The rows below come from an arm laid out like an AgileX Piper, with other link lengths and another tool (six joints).
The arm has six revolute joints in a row. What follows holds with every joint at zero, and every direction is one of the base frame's.
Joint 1 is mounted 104.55 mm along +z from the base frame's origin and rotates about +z.
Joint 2 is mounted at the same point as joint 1 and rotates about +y.
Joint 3 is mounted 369.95 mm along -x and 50.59 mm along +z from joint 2 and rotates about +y.
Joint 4 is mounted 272.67 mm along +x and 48.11 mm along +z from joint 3 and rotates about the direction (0.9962, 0, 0.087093).
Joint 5 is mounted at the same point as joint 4 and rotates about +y.
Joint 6 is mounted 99.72 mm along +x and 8.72 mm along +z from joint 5 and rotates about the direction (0.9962, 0, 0.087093).
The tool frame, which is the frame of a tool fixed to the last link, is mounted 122.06 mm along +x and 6 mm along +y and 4.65 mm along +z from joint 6; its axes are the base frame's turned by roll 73.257, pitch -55.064 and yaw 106.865 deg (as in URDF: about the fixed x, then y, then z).
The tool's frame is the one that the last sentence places.
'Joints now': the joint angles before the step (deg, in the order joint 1, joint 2, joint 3, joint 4, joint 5, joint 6). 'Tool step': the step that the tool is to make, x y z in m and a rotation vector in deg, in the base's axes. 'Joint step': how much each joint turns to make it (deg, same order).
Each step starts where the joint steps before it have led.
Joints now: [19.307, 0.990, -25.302, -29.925, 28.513, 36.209]
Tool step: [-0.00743, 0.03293, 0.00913, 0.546, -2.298, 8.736]
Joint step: [0.002, 0.001, 0.000, 17.138, -5.043, -14.511]
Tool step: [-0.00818, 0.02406, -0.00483, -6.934, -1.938, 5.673]
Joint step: [-0.449, -0.388, 0.538, 17.417, -0.350, -22.498]
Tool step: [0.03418, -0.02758, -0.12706, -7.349, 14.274, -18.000]
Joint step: [-16.811, -1.416, 14.967, -3.697, 1.788, -1.154]
